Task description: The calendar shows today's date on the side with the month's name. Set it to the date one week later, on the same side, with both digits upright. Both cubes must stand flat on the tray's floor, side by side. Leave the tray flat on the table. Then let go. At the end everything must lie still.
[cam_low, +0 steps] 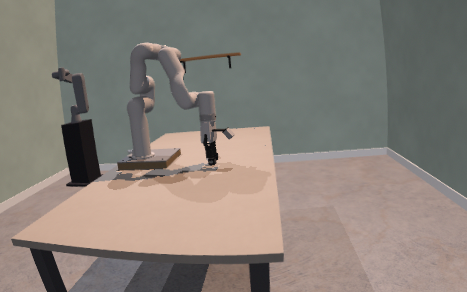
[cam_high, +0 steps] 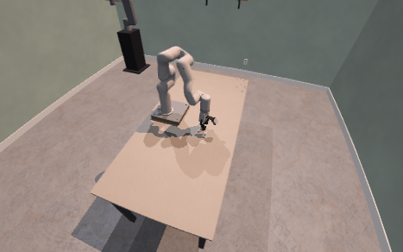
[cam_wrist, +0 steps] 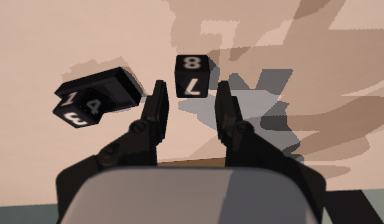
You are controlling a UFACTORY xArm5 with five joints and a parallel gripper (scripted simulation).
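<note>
My gripper is now 40 mm above the black cube. Round my hand: black calendar tray 100 mm to the left, 50 mm below, 10 mm behind.
</note>
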